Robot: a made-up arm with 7 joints. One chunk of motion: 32 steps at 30 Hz.
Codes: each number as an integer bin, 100 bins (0 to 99) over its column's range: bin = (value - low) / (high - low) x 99, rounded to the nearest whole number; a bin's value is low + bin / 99 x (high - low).
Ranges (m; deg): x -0.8..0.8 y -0.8..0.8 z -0.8..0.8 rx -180..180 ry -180..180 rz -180..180
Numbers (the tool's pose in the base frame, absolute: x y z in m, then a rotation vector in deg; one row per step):
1: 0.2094 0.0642 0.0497 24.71 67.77 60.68
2: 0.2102 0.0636 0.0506 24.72 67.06 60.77
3: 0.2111 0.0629 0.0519 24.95 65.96 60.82
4: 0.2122 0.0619 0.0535 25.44 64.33 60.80
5: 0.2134 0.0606 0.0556 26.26 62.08 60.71
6: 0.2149 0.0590 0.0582 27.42 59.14 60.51
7: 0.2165 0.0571 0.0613 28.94 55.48 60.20
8: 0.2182 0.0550 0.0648 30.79 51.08 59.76
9: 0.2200 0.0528 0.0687 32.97 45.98 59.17
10: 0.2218 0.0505 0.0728 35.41 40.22 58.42
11: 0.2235 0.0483 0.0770 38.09 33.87 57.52
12: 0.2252 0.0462 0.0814 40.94 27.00 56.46
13: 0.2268 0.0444 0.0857 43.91 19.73 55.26
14: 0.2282 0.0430 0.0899 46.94 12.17 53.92
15: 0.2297 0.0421 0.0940 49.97 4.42 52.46
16: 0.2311 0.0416 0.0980 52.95 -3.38 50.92
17: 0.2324 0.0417 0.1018 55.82 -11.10 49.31
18: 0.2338 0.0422 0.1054 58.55 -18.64 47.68
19: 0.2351 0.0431 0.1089 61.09 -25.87 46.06
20: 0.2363 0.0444 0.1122 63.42 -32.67 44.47
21: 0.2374 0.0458 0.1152 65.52 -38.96 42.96
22: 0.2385 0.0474 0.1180 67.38 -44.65 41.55
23: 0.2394 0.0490 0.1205 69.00 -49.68 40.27
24: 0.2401 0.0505 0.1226 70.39 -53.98 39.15
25: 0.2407 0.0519 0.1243 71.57 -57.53 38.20
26: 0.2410 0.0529 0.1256 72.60 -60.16 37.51
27: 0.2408 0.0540 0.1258 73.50 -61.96 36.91
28: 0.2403 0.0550 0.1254 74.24 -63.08 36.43
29: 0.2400 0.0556 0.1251 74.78 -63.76 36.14
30: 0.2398 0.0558 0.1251 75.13 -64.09 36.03
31: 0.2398 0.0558 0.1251 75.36 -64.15 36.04
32: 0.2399 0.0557 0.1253 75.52 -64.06 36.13
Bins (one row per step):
1: 62 53 53 56 68 66
2: 63 53 53 56 68 66
3: 63 53 53 56 68 66
4: 63 53 53 56 67 66
5: 63 53 53 57 67 66
6: 63 53 53 57 66 66
7: 63 53 53 57 65 66
8: 63 53 54 58 64 66
9: 63 53 54 59 62 66
10: 63 53 54 59 61 66
11: 63 52 54 60 59 65
12: 63 52 55 61 57 65
13: 64 52 55 62 55 65
14: 64 52 55 62 53 64
15: 64 52 55 63 51 64
16: 64 52 56 64 49 64
17: 64 52 56 65 46 63
18: 64 52 56 66 44 63
19: 64 52 56 66 42 62
20: 64 52 56 67 41 62
21: 64 52 57 68 39 61
22: 64 52 57 68 37 61
23: 64 53 57 68 36 61
24: 64 53 57 69 35 60
25: 64 53 57 69 34 60
26: 64 53 57 69 33 60
27: 64 53 57 70 32 60
28: 64 53 57 70 32 60
29: 64 53 57 70 32 59
30: 64 53 57 70 32 59
31: 64 53 57 70 32 59
32: 64 53 57 70 32 59

